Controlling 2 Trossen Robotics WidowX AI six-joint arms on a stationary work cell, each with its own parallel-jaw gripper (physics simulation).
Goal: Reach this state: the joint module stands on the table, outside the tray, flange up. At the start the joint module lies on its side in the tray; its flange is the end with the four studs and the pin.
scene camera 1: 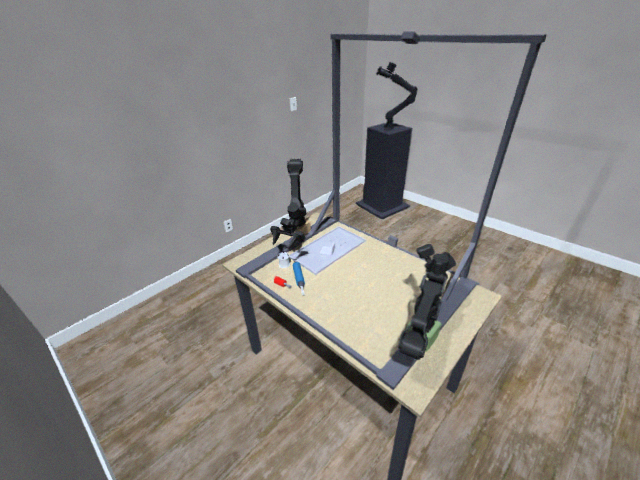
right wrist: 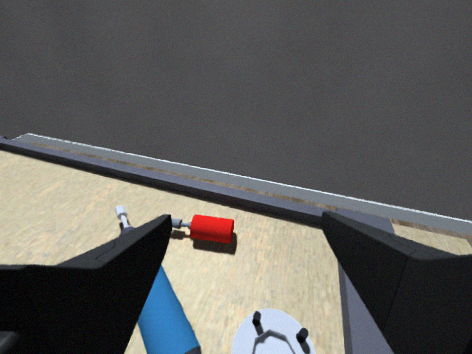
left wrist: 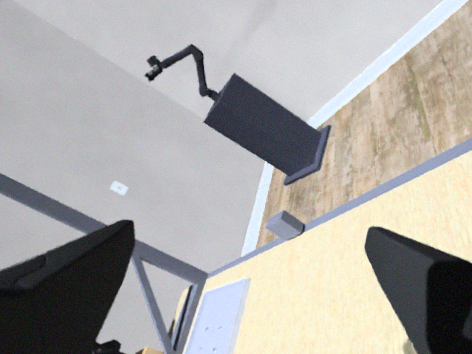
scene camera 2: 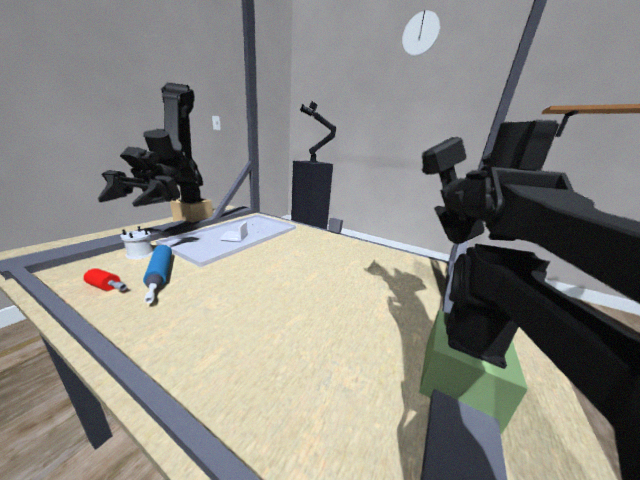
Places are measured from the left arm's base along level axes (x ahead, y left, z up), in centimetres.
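Pixels of known places: left gripper, fingertip midpoint: (left wrist: pixel 252 234) (scene camera 2: pixel 430 188); right gripper, fingertip midpoint: (scene camera 1: pixel 280 246) (right wrist: pixel 247 219) (scene camera 2: pixel 116 202); left arm's base, origin of the base link: (scene camera 2: pixel 474 341); right arm's base, origin of the base link: (scene camera 1: pixel 299 222) (scene camera 2: pixel 191 200).
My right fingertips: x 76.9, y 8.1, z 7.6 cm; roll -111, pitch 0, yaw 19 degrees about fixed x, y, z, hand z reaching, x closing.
Observation:
For each thing: its middle in the pictures, then the offset to it from my right fingertips.
- pale tray, body centre: (scene camera 2: pixel 236 234) (scene camera 1: pixel 328 248) dx -6.2, dy -29.8, dz -15.2 cm
- blue-handled tool, body centre: (right wrist: pixel 142 267) (scene camera 2: pixel 157 270) (scene camera 1: pixel 299 278) dx -12.7, dy +0.5, dz -14.0 cm
- red-handled tool, body centre: (right wrist: pixel 200 227) (scene camera 2: pixel 108 281) (scene camera 1: pixel 283 283) dx -8.8, dy +8.2, dz -14.3 cm
- white wedge, body centre: (scene camera 2: pixel 233 230) (scene camera 1: pixel 327 248) dx -7.9, dy -27.1, dz -12.8 cm
- green block, body centre: (scene camera 2: pixel 465 363) (scene camera 1: pixel 422 330) dx -76.9, dy -8.1, dz -11.8 cm
The white joint module (scene camera 1: pixel 283 261) (scene camera 2: pixel 138 246) (right wrist: pixel 272 345) stands upright on the table, outside the pale tray (scene camera 1: pixel 317 263) (scene camera 2: pixel 206 253) (left wrist: pixel 225 300) and close to its near-left corner. Its flange with the dark studs faces up; the pin cannot be made out. My right gripper (scene camera 1: pixel 283 241) (scene camera 2: pixel 121 198) (right wrist: pixel 247 219) is open and empty, raised above the module and apart from it. In the right wrist view the module is partly cut off by the lower edge. My left gripper (left wrist: pixel 252 234) is open and empty, high over the right side of the table, far from the module.
A blue-handled tool (scene camera 1: pixel 297 273) (scene camera 2: pixel 158 262) (right wrist: pixel 167 315) lies close beside the module, and a red-handled tool (scene camera 1: pixel 280 281) (scene camera 2: pixel 100 279) (right wrist: pixel 212 229) lies nearer the front edge. A white wedge (scene camera 1: pixel 327 249) (scene camera 2: pixel 235 232) sits on the tray. A green block (scene camera 2: pixel 470 374) is by the left arm's base.

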